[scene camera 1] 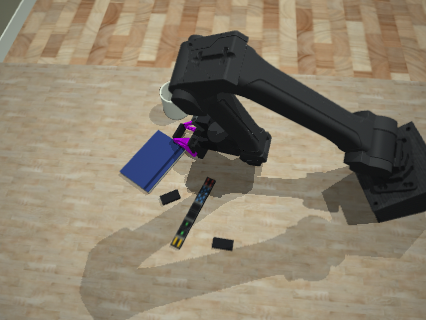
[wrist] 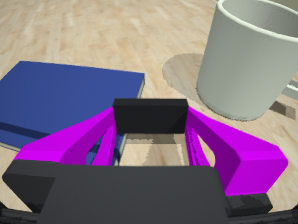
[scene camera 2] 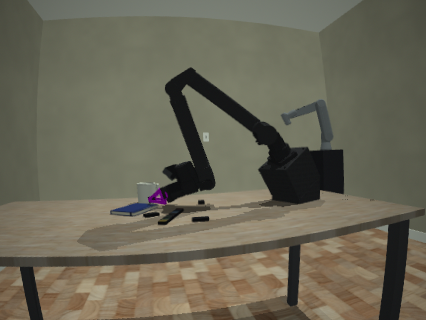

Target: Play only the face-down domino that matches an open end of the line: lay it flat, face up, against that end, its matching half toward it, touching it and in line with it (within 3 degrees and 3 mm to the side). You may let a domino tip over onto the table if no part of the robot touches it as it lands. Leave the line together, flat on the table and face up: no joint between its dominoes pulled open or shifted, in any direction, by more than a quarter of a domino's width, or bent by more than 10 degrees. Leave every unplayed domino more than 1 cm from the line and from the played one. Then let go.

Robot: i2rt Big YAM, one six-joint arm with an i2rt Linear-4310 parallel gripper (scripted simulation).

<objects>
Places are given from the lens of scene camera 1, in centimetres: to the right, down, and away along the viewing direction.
blue book (scene camera 1: pixel 153 161): -17, 0, 95
</objects>
